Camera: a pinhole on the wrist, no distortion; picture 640 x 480 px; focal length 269.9 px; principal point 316.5 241.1 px. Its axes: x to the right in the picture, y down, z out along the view. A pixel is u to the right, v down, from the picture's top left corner.
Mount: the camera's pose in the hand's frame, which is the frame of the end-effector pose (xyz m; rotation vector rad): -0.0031 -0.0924 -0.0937 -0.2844 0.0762 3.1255
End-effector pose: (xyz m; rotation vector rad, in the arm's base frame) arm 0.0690 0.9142 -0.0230 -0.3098 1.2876 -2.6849
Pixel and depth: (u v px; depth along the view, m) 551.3 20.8 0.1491
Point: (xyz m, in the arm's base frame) 0.2281 0.9087 -0.0559
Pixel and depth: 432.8 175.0 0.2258
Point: 0.2293 0.8802 0.0467
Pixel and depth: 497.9 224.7 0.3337
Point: 0.3889 0.8670 0.1044
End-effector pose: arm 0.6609 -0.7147 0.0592 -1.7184 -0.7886 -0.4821
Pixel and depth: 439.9 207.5 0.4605
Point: 0.4242 -0.4850 -0.2205
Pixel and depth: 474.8 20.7 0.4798
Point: 0.6161 -0.5621 -0.4934
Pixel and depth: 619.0 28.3 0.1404
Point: 0.5515 -0.7555 -0.0835
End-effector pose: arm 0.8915 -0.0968 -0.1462 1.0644 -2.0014 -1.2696
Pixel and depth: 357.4 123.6 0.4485
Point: 0.6811 0.2174 -0.1713
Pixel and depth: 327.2 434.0 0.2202
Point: 0.9006 -0.0488 -0.4182
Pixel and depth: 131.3 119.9 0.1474
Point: 0.8086 -0.1281 -0.1889
